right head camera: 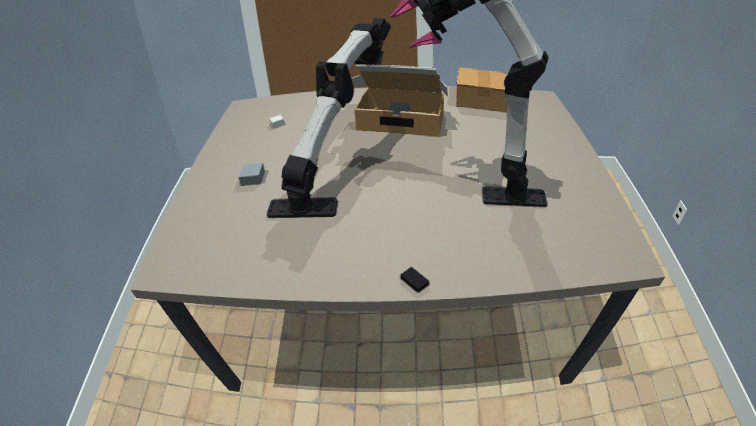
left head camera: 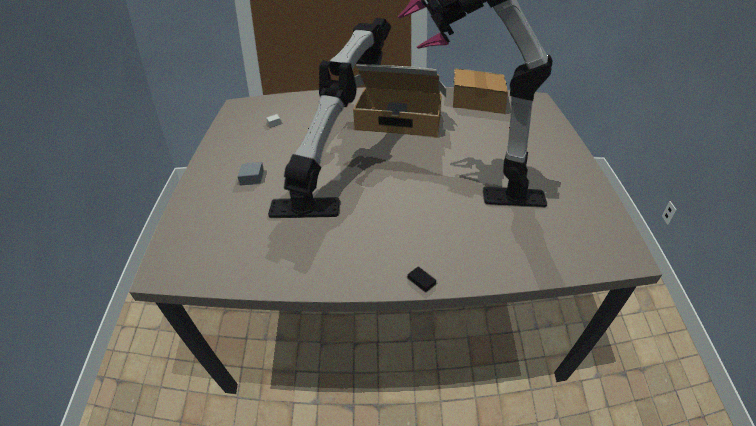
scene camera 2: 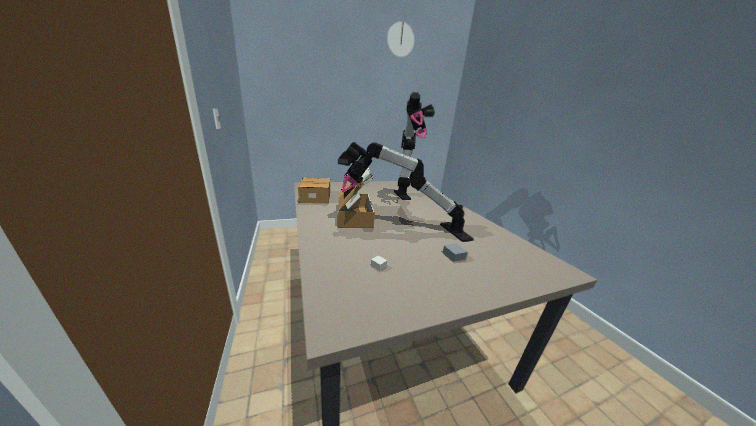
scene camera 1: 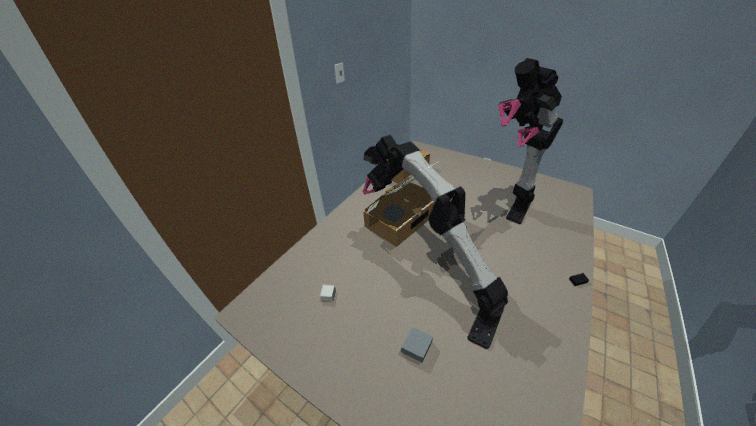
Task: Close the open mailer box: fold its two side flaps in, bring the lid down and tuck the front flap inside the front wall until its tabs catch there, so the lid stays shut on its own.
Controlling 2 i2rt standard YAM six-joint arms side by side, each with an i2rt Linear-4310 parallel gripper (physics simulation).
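Note:
The mailer box stands open near the back edge. Its lid is raised and tilted back. The pale front flap is along the lid's upper edge. The right side flap sticks outward. My left gripper is beside the raised lid at its left end; its finger gap and any contact are unclear, and the arm hides it in both head views. My right gripper is open and empty, high above the table.
A closed brown carton stands right of the box in the head views. A white block and a grey block lie at left. A black block lies near the front edge.

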